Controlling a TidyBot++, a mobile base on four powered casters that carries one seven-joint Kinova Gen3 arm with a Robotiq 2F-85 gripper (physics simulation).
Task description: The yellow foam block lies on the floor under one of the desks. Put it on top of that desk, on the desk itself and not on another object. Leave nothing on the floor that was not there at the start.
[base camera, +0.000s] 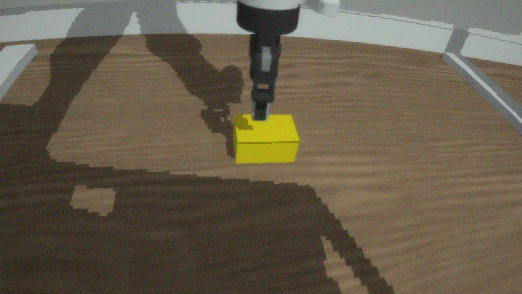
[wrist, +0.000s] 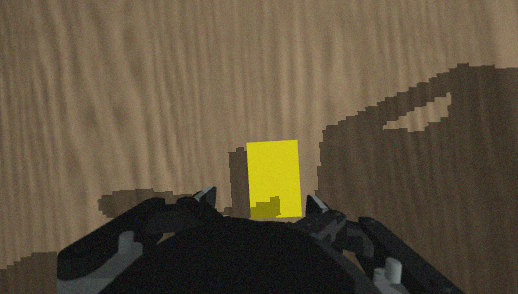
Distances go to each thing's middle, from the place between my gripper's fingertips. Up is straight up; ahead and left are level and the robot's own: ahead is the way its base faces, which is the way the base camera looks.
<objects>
I see the yellow foam block [base camera: 275,140] 1 cm behind my hand, 1 cm to the right of it and 6 cm below it.
</objects>
